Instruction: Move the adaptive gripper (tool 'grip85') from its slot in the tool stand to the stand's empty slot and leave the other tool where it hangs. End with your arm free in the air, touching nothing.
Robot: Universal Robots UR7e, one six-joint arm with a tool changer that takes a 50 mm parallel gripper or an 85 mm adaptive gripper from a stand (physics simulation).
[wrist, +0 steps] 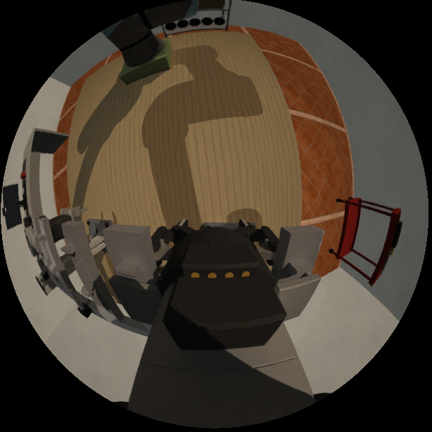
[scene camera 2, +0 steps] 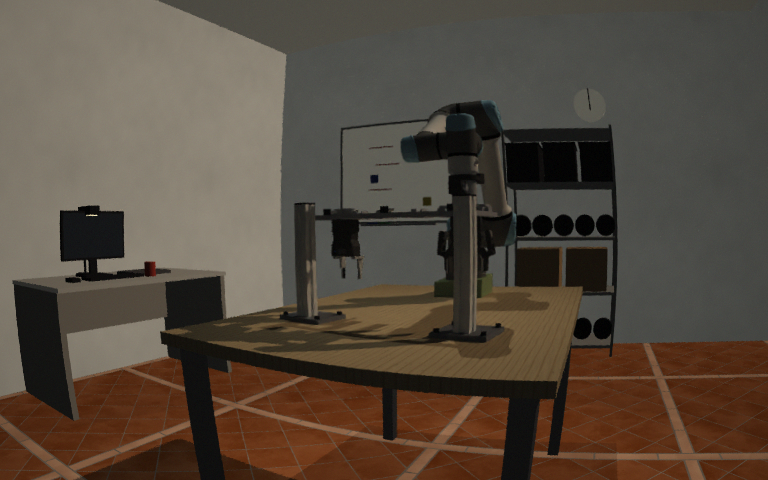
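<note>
The dark adaptive gripper (scene camera 2: 465, 258) (wrist: 214, 226) is on the arm's wrist, below the stand's rail (scene camera 2: 396, 215) by the right post, which partly hides it. Its fingers are spread open with nothing between them. In the wrist view a pale slot plate (wrist: 129, 250) is close at its left and another plate (wrist: 300, 250) at its right; whether it rests on them I cannot tell. The dark parallel gripper (scene camera 2: 345, 237) (wrist: 61, 227) hangs at the rail's left end, fingers down. Between the tools, no tool hangs from the rail's middle stretch.
The left post (scene camera 2: 305, 260) and right post (scene camera 2: 464, 271) stand on bolted base plates on the wooden table (scene camera 2: 396, 362). The arm's green base block (scene camera 2: 484, 285) (wrist: 147, 69) is behind the stand. A red frame (wrist: 351, 227) is beyond the table. A desk (scene camera 2: 113, 311) is at the left.
</note>
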